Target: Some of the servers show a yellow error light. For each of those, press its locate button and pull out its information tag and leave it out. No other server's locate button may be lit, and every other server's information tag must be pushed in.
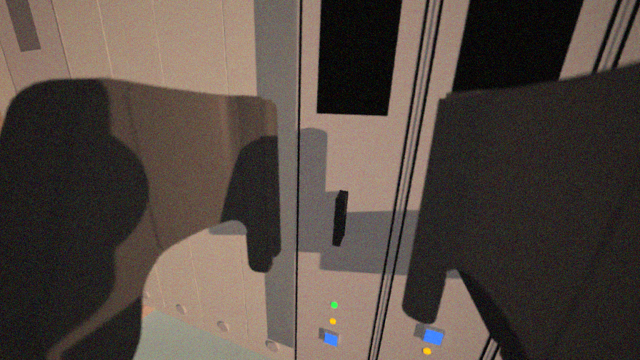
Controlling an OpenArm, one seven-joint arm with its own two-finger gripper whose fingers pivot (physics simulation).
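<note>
My gripper [342,194] is open and empty, its two dark fingers apart in front of the upright servers. The leftmost server [360,165] shows between them. Its black information tag [340,218] stands a little proud of the front; no label face shows. Below it are a green light [334,305], a yellow error light [332,321] and a bright blue locate button [331,339]. The second server [400,330] shows a bright blue locate button [433,337] just below the right fingertip, with a yellow light [427,351] under it. The right finger covers much of that server's front, and its tag does not show.
A pale side panel [190,45] with round studs stands at the left, behind the left finger. A grey-green surface [185,340] shows at the lower left. Black panels [357,55] [515,40] cover the upper fronts. Finger shadows fall across the leftmost server.
</note>
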